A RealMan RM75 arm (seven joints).
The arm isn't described. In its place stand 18 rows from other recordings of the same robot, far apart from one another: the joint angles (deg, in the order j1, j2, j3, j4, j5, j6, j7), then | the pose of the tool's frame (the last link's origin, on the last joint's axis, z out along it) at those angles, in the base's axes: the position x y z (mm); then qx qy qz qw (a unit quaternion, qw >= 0).
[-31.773 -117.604 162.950 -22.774 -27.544 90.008 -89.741] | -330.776 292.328 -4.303 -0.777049 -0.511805 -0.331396 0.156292
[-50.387 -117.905 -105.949 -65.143 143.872 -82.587 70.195] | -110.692 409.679 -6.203 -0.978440 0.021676 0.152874 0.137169
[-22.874 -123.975 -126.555 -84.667 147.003 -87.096 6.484] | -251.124 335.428 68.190 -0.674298 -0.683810 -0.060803 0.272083
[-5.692 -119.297 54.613 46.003 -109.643 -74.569 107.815] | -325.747 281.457 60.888 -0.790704 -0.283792 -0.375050 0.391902
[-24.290 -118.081 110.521 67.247 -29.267 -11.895 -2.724] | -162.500 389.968 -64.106 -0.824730 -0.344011 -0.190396 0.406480
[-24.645 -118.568 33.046 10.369 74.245 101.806 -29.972] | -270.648 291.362 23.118 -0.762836 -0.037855 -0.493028 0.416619
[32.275 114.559 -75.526 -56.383 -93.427 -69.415 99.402] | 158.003 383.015 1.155 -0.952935 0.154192 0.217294 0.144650
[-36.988 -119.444 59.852 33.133 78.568 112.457 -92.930] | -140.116 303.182 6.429 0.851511 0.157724 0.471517 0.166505
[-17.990 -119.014 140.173 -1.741 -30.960 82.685 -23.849] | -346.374 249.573 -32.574 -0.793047 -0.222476 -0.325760 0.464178
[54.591 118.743 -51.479 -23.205 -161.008 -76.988 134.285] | 248.929 363.574 -60.633 -0.864548 0.453121 -0.211387 0.050535
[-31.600 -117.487 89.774 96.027 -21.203 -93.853 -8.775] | -146.226 340.607 25.219 -0.791110 -0.499256 0.140053 0.324458
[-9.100 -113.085 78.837 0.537 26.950 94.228 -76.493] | -375.416 201.936 26.810 -0.591831 -0.508441 -0.544431 0.307926
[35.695 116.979 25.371 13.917 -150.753 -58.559 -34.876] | 244.122 333.245 -105.570 -0.853710 -0.327491 0.089479 0.394870
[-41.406 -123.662 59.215 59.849 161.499 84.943 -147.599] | -227.251 373.755 -8.216 -0.846457 -0.469036 0.166344 0.189331
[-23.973 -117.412 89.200 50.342 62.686 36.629 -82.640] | -208.598 395.730 -23.382 -0.849599 -0.279143 -0.288321 0.342245
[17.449 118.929 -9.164 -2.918 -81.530 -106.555 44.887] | 315.119 245.158 41.484 -0.629679 0.210633 0.586021 0.464454
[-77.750 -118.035 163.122 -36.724 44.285 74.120 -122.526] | -210.532 438.179 32.409 -0.849731 -0.419864 0.233978 0.216622
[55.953 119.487 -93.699 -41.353 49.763 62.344 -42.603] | 128.743 395.091 -105.971 -0.960146 0.217106 -0.134766 0.113242
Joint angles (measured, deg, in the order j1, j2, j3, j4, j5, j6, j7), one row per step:
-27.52 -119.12 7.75 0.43 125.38 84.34 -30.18
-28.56 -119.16 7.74 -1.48 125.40 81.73 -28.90
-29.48 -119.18 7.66 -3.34 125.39 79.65 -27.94
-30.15 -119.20 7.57 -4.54 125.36 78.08 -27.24
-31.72 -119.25 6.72 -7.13 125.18 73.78 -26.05
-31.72 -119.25 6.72 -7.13 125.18 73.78 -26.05
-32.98 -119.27 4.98 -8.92 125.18 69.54 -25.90
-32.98 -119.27 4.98 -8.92 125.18 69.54 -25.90
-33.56 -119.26 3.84 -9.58 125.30 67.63 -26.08
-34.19 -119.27 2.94 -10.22 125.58 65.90 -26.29
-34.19 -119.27 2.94 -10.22 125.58 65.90 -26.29
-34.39 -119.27 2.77 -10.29 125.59 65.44 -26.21
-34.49 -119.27 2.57 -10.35 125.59 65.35 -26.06
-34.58 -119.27 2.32 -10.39 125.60 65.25 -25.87
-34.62 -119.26 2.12 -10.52 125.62 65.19 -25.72
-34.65 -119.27 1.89 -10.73 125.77 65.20 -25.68
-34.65 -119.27 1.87 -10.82 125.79 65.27 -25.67
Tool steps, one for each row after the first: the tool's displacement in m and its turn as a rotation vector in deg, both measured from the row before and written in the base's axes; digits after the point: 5 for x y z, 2 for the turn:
0.00446 0.00346 -0.00819 -0.33 1.06 0.00
0.00497 0.00238 -0.00719 -0.44 0.53 0.00
0.00322 0.00199 -0.00482 -0.23 0.55 0.02
0.00613 0.00662 -0.01021 -0.21 1.44 1.00
0.00000 0.00000 0.00000 0.00 0.00 0.00
0.00310 0.00815 -0.00666 0.14 1.20 2.17
0.00000 0.00000 0.00000 0.00 0.00 0.00
0.00124 0.00460 -0.00207 0.19 0.40 1.22
0.00193 0.00379 -0.00252 -0.11 0.41 0.85
0.00000 0.00000 0.00000 0.00 0.00 0.00
0.00032 0.00135 -0.00039 0.08 0.28 0.10
0.00062 0.00082 0.00005 0.17 0.01 -0.05
0.00051 0.00092 0.00016 0.22 0.04 -0.05
0.00056 0.00036 -0.00007 0.12 -0.05 -0.02
0.00107 -0.00015 -0.00049 -0.04 -0.21 -0.04
0.00047 -0.00024 -0.00018 -0.04 -0.12 -0.05

